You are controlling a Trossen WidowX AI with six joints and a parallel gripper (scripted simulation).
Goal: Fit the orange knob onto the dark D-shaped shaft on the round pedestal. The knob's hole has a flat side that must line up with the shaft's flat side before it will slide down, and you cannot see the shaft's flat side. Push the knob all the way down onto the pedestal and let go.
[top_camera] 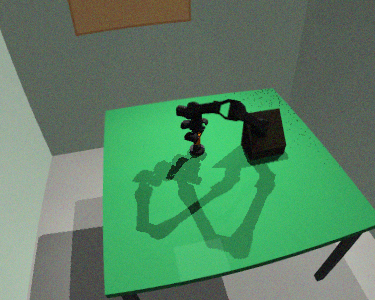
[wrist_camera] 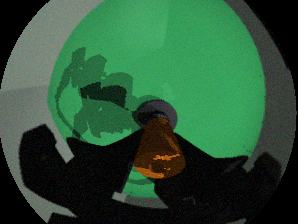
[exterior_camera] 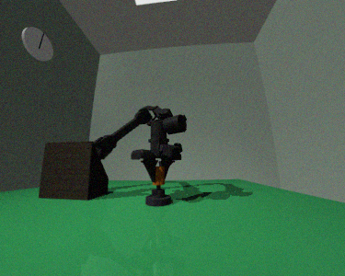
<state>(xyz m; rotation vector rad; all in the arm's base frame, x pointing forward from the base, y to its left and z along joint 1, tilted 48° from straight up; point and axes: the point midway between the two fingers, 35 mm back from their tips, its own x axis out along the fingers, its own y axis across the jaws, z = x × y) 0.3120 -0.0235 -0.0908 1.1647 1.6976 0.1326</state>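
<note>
The orange knob lies 20 mm above my gripper tip. From my gripper tip the other things lie so: dark round pedestal (40 mm below).
</note>
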